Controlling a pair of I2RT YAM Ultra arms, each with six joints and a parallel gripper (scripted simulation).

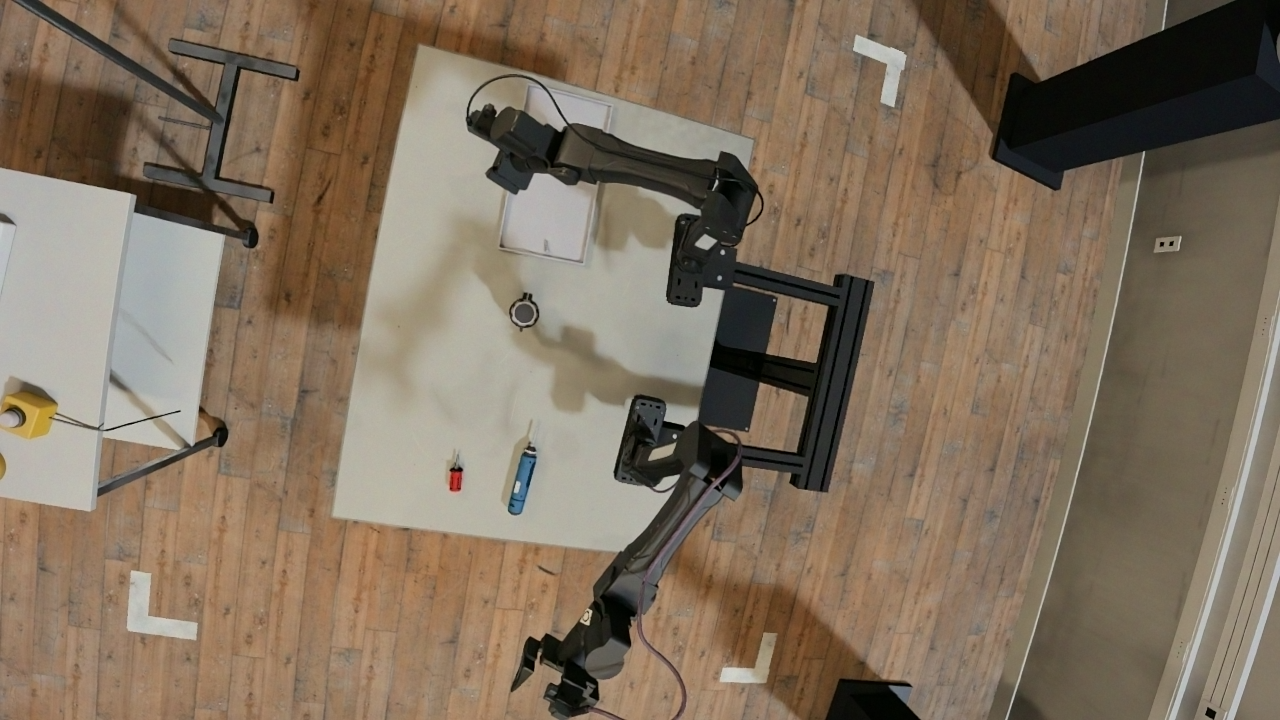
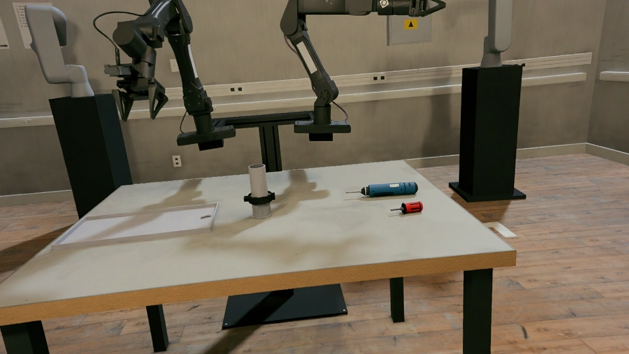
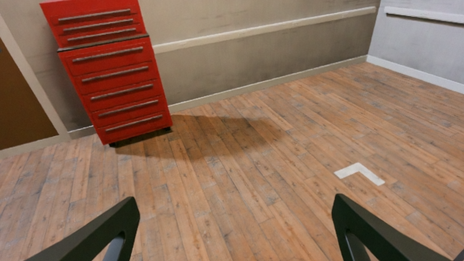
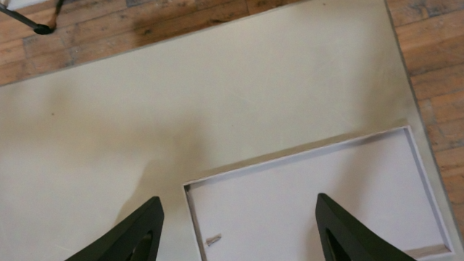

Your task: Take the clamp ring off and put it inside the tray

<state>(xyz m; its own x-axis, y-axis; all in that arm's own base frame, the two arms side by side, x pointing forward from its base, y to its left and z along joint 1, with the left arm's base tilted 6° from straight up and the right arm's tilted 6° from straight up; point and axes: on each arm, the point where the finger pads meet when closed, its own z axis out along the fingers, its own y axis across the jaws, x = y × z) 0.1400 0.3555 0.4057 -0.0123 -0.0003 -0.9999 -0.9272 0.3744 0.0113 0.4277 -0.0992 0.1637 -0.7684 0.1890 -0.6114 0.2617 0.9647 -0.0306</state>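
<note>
Now: right hand 120 mm past the pale link tube, 270 mm to the right of it and 240 mm above it. From my right hand the other things lie so: white tray (110 mm behind, 80 mm to the right, 340 mm below); then small screw (130 mm behind, 100 mm to the left, 340 mm below); then black clamp ring (120 mm behind, 270 mm to the left, 290 mm below).
</note>
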